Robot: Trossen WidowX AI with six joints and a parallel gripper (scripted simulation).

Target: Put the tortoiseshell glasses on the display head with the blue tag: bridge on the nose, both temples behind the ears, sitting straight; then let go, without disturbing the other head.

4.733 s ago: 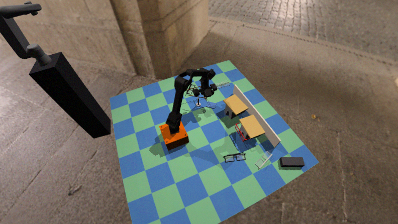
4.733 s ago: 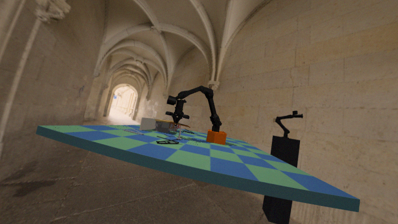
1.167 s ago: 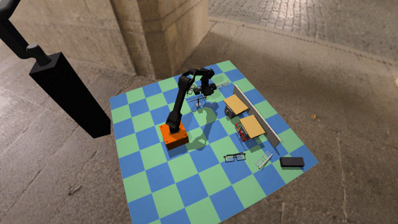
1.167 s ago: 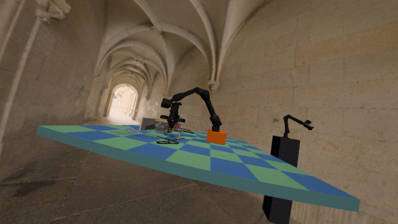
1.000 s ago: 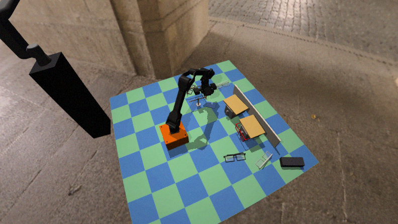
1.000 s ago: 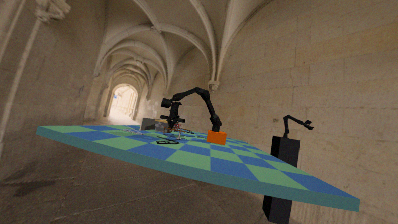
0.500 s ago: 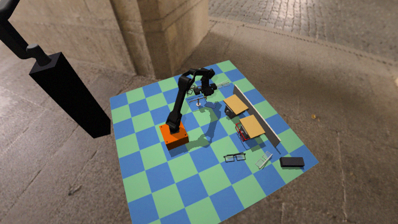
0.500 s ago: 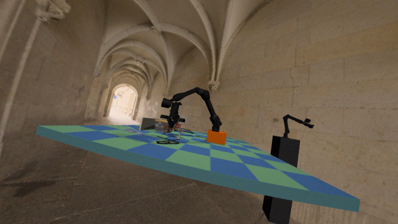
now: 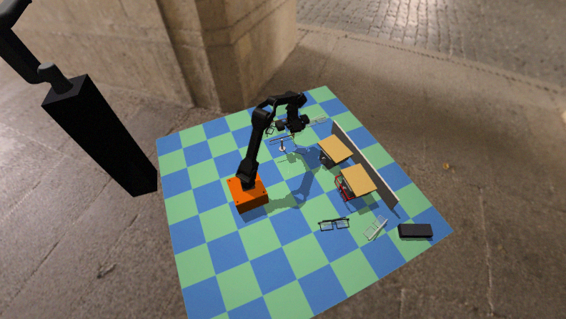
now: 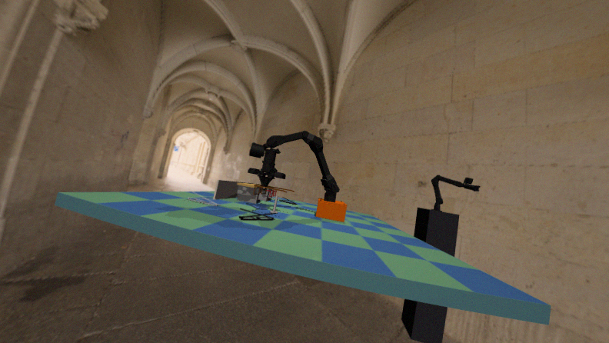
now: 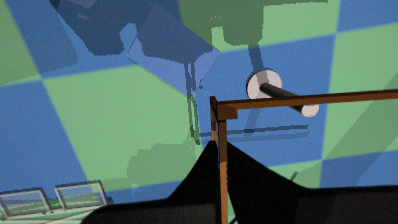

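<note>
My gripper tip is now 8 cm above the small grey peg, 7 cm past it and 2 cm to the left of it. Round my gripper tip: black case (73 cm to the right, 39 cm ahead, 8 cm below); then grey wall panel (31 cm ahead, 29 cm to the right, 5 cm below).
</note>
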